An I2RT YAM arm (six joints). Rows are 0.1 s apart.
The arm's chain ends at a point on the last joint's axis. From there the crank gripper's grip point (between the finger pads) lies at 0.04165 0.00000 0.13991 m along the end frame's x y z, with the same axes.
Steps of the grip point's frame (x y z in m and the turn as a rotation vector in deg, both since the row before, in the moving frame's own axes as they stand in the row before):
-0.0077 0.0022 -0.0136 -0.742 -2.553 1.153
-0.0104 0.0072 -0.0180 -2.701 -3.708 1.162
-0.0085 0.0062 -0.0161 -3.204 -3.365 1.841
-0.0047 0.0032 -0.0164 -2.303 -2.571 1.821
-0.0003 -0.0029 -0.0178 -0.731 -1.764 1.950
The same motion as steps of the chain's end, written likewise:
-0.0014 -0.0004 -0.0153 -0.742 -2.553 1.153
-0.0012 -0.0002 -0.0202 -2.701 -3.708 1.162
-0.0001 -0.0029 -0.0180 -3.204 -3.365 1.841
0.0017 -0.0037 -0.0180 -2.303 -2.571 1.821
0.0041 -0.0060 -0.0190 -0.731 -1.764 1.950

